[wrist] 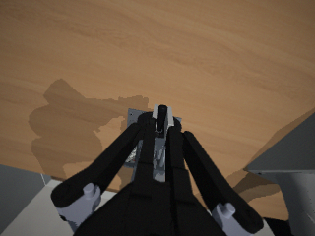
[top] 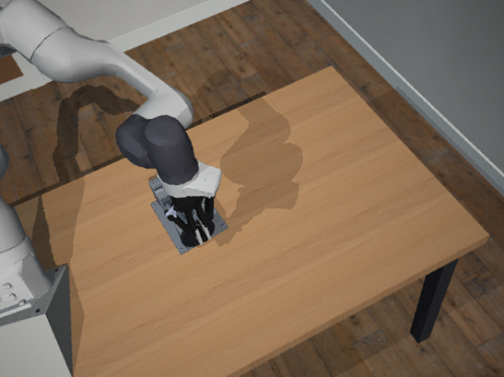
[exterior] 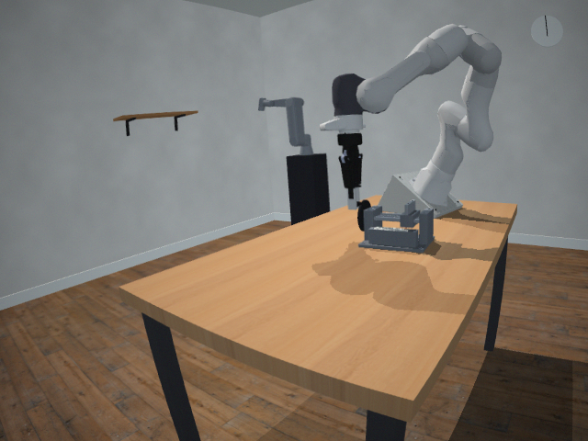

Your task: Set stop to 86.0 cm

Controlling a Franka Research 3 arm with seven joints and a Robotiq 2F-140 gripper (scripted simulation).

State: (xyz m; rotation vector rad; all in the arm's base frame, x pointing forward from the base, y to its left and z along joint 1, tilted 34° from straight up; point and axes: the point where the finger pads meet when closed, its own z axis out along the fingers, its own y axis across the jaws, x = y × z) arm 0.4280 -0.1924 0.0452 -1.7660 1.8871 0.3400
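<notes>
Right now the black handwheel is 20 mm to the left of my hand and 30 mm below it. Also, from my hand: sliding stop block 10 mm ahead, 180 mm to the left, 40 mm below.
</notes>
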